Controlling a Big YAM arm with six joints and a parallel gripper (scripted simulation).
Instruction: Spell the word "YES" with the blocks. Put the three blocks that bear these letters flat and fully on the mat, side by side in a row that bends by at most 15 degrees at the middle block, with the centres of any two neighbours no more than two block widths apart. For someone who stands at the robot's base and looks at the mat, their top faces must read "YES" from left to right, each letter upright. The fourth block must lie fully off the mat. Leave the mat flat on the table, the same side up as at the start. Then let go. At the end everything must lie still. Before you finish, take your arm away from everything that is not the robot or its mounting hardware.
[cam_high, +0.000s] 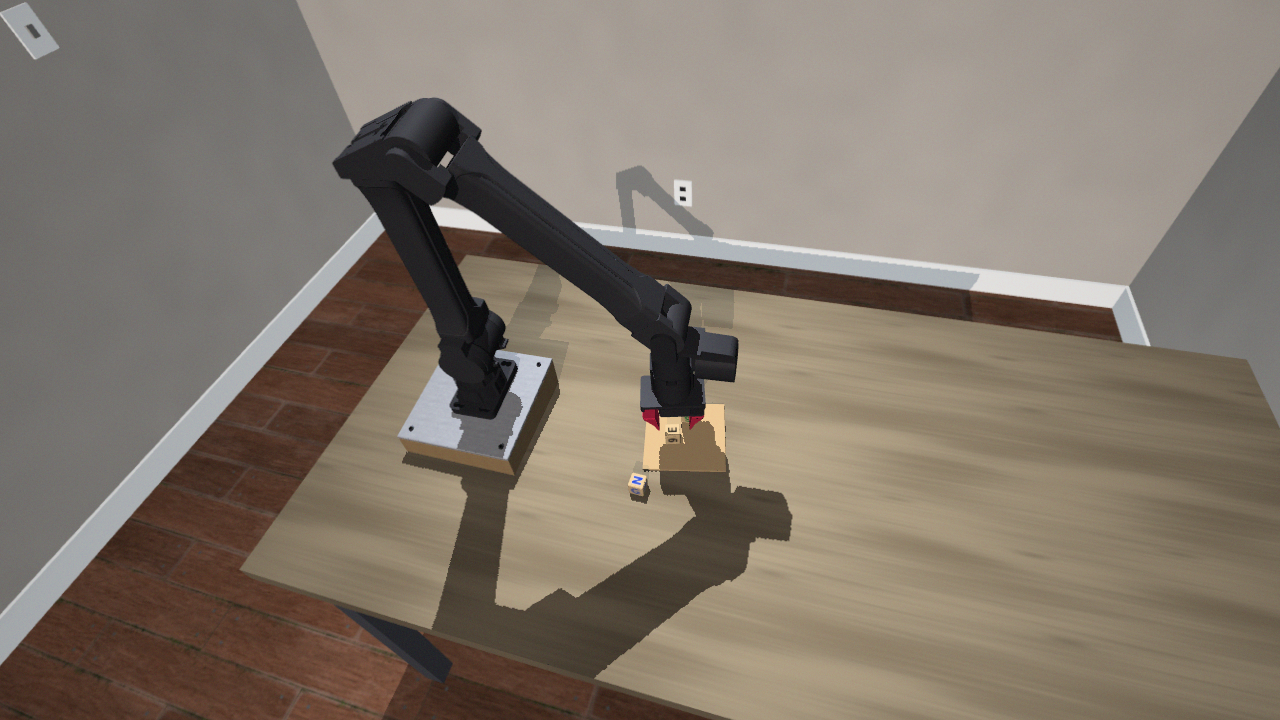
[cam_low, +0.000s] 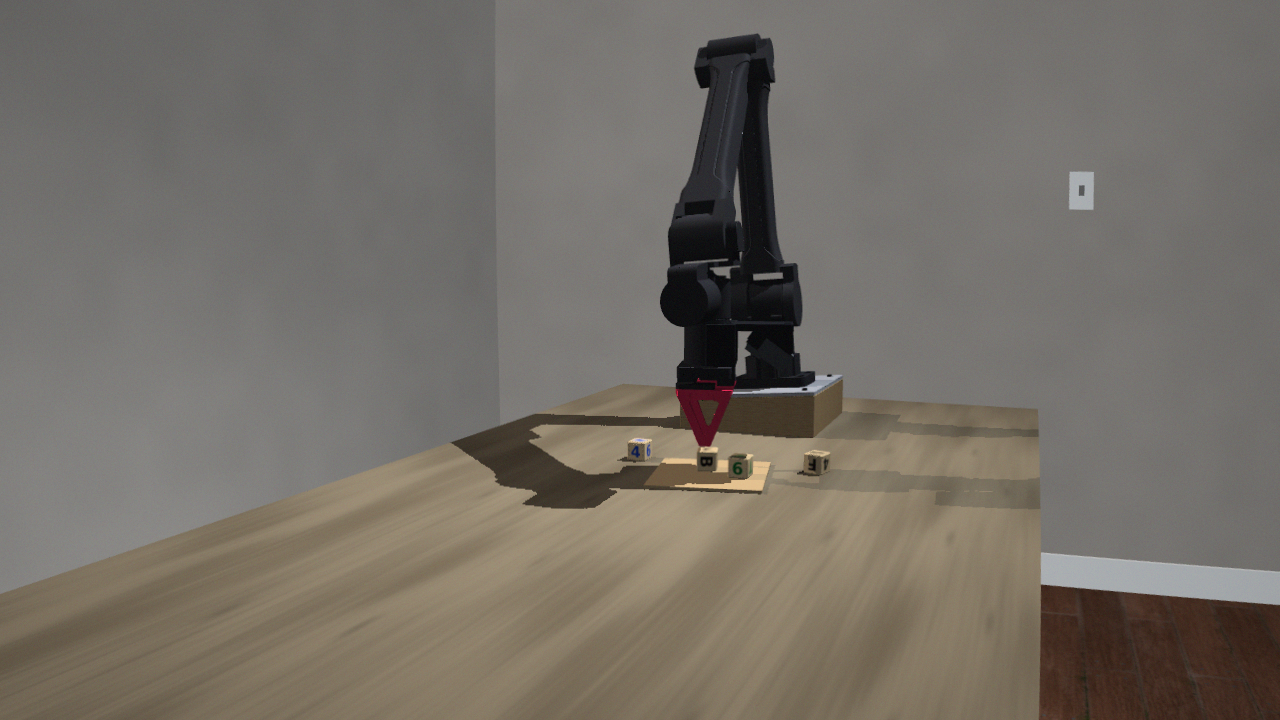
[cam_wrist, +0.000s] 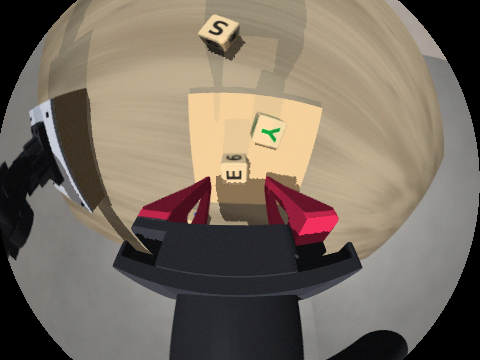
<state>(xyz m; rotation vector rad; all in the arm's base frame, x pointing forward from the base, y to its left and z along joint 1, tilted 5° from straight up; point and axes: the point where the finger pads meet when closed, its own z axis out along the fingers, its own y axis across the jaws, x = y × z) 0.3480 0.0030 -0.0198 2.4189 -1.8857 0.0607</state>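
Now: hand 20 mm short of the tan mat, 10 mm to the right of it and 50 mm above it.
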